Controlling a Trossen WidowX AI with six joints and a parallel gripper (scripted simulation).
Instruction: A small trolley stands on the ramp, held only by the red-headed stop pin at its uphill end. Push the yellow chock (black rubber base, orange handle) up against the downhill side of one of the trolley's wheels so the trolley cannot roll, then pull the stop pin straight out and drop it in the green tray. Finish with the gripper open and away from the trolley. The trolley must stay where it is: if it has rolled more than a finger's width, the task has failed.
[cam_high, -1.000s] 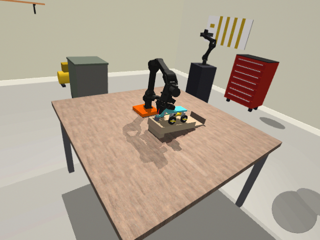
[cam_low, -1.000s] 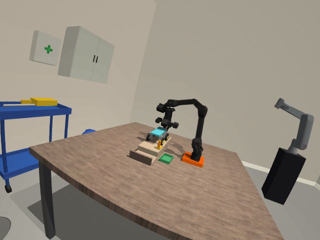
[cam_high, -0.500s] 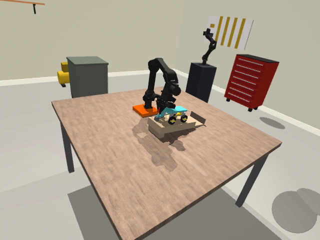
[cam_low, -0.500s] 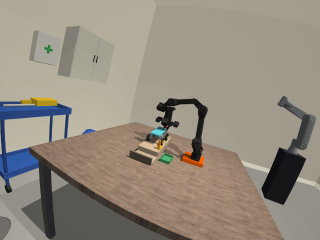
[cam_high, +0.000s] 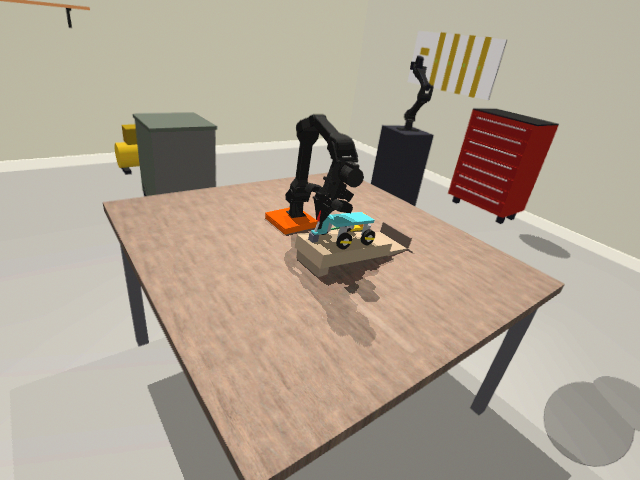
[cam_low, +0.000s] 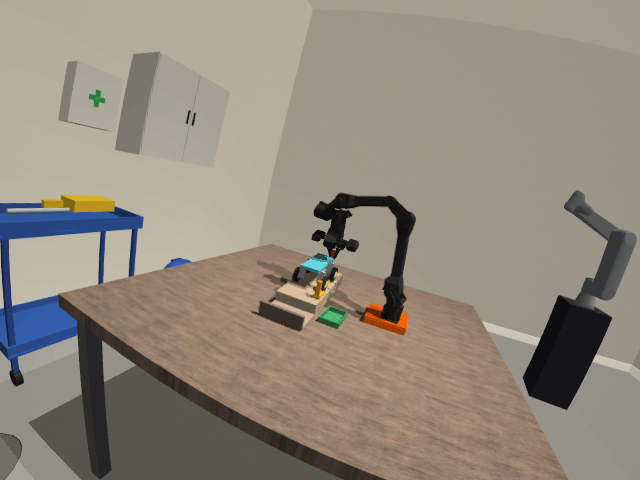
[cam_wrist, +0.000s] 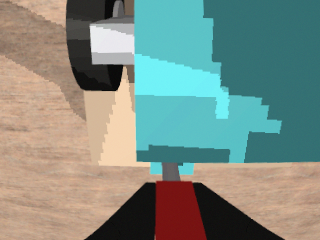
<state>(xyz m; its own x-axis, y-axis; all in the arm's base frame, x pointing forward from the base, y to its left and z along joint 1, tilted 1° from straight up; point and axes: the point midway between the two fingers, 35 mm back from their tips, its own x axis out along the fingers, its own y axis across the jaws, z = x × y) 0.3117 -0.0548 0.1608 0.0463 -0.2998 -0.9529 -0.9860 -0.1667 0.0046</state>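
Now: gripper tip 140 mm past the green tray, 210 mm to the right of it and 160 mm above it. Also, from my gripper tip: red-headed stop pin right at my gripper tip; tan ramp 120 mm to the left, 110 mm below; trolley 110 mm to the left, 40 mm below.
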